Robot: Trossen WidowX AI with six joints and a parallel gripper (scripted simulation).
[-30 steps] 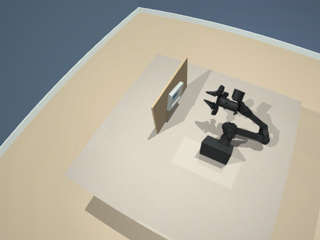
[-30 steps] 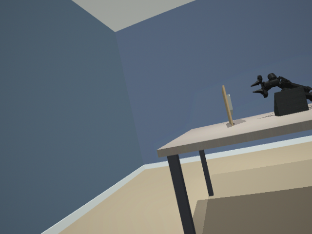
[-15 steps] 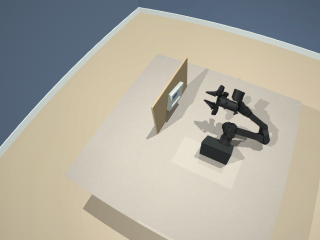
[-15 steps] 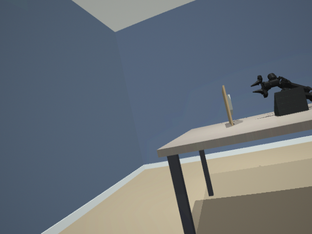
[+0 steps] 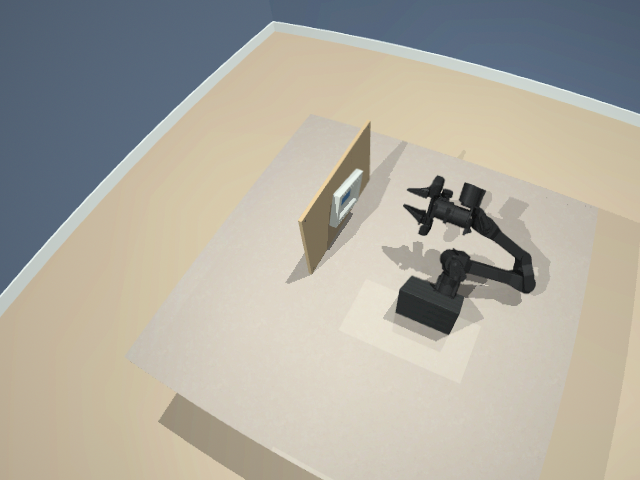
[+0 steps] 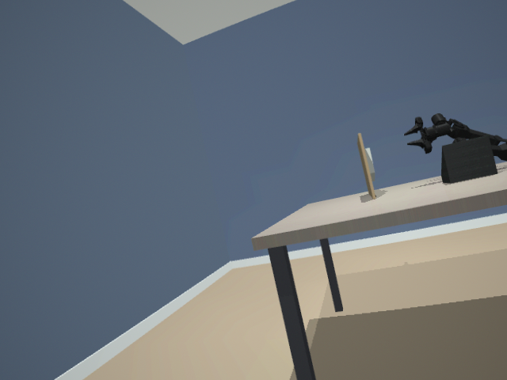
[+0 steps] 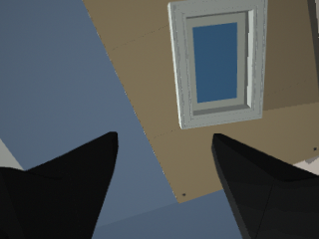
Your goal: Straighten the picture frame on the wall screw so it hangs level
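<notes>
Right now my gripper tip is 21 cm short of the picture frame, 9 cm above it and 3 cm to the right of it. The rest, counted from my gripper tip: board: 22 cm ahead, 9 cm below, 3 cm to the left.
</notes>
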